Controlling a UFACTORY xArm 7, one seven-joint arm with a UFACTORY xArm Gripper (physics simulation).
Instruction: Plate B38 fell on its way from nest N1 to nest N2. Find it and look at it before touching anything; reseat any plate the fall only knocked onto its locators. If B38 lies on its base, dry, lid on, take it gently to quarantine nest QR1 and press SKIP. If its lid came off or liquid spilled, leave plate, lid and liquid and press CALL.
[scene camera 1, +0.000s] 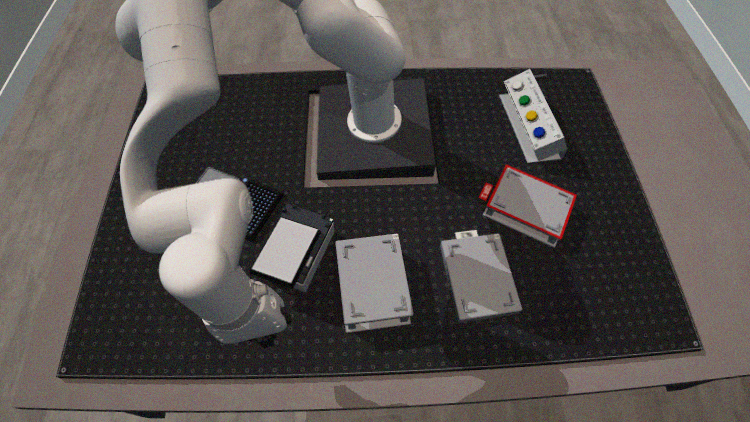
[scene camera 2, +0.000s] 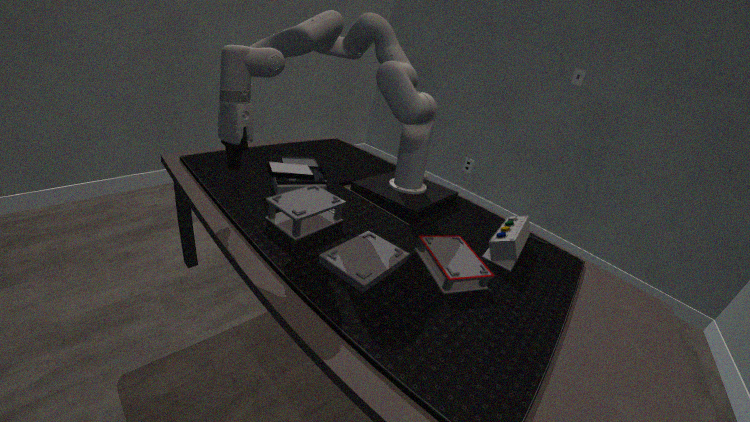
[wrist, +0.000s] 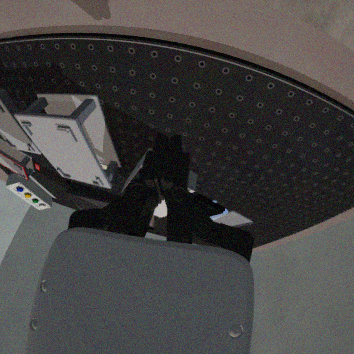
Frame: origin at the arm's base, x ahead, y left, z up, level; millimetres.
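Seen in the pictures: gripper, fingertip midpoint: (scene camera 1: 268, 338) (scene camera 2: 234, 168) (wrist: 171, 147); arm's base, origin of the base link: (scene camera 1: 374, 121) (scene camera 2: 407, 186).
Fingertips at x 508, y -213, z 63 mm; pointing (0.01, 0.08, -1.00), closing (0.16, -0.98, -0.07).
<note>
Offsets run from my fingertips to a thing's top centre. "*": to the spot under its first point.
A dark well plate @(dx -303, dy -66, dz -78 mm) (scene camera 1: 263, 205) lies on the mat, partly hidden by the arm in scene camera 1; no label on it is readable. A grey clear lid @(dx -346, dy -165, dz -84 mm) (scene camera 1: 209, 173) (wrist: 237, 219) lies apart from it, and a pale blue liquid patch @(* dx -314, dy -134, dz -85 mm) (wrist: 218, 216) shows beside the lid in the wrist view. My gripper (scene camera 1: 268, 342) (scene camera 2: 234, 163) (wrist: 171, 147) is shut and empty, pointing down above the mat's front left part. Quarantine nest QR1 @(dx -261, dy +524, dz -46 mm) (scene camera 1: 532, 202) (scene camera 2: 455, 257) has a red border and bears no plate. The button box @(dx -498, dy +593, dz -8 mm) (scene camera 1: 534, 115) (scene camera 2: 508, 241) (wrist: 28, 194) carries white, green, yellow and blue buttons.
A white-topped plate @(dx -169, dy +22, dz -13 mm) (scene camera 1: 285, 249) (scene camera 2: 291, 168) sits on a dark-topped block close to the well plate, behind my gripper. A raised grey nest @(dx -111, dy +178, dz -30 mm) (scene camera 1: 373, 278) (scene camera 2: 305, 201) (wrist: 65, 147) and a lower grey nest @(dx -113, dy +387, dz -65 mm) (scene camera 1: 481, 275) (scene camera 2: 364, 256) stand right of it, both without plates.
</note>
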